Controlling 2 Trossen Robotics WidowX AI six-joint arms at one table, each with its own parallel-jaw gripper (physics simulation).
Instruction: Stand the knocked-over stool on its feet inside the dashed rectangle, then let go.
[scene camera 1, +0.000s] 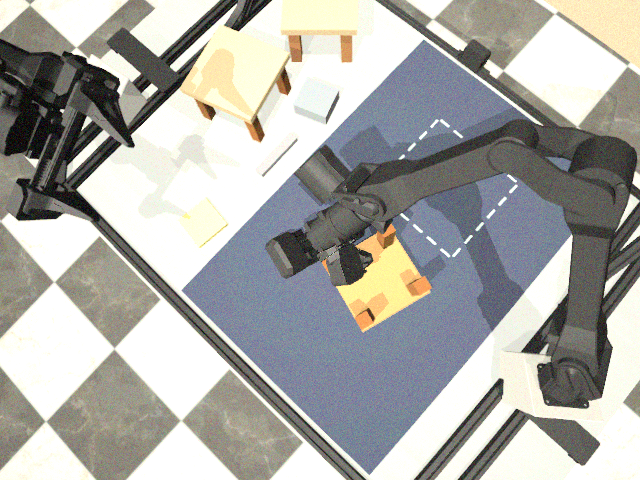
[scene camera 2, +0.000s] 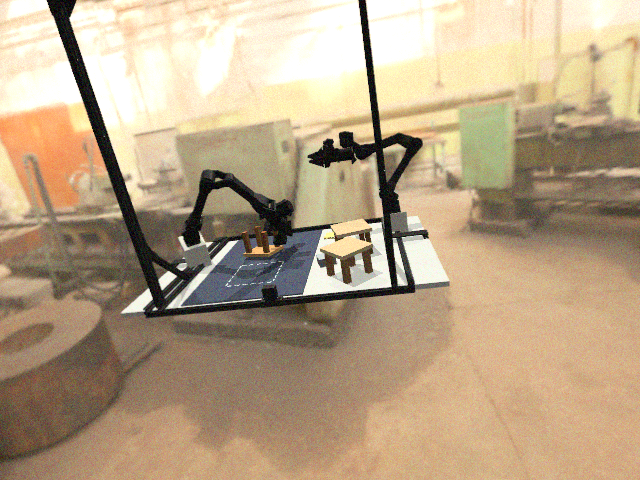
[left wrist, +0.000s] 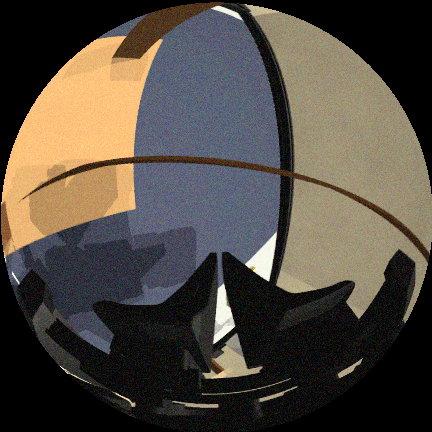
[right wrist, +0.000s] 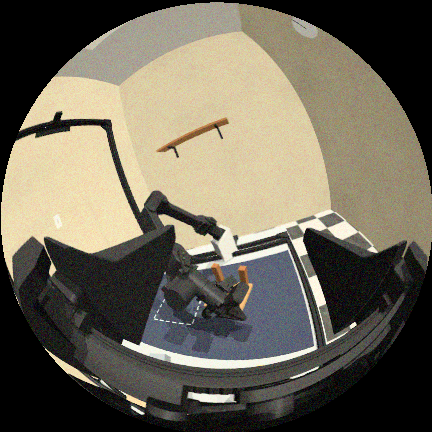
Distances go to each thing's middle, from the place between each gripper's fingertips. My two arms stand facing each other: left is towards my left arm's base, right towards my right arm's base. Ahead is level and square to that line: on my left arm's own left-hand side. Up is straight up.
The orange stool (scene camera 1: 391, 283) lies 14 cm to the left of my left hand, 5 cm behind it and 2 cm above it.
Right now the orange stool is 320 mm below my right hand, 280 mm to the left of it and 120 mm behind it.
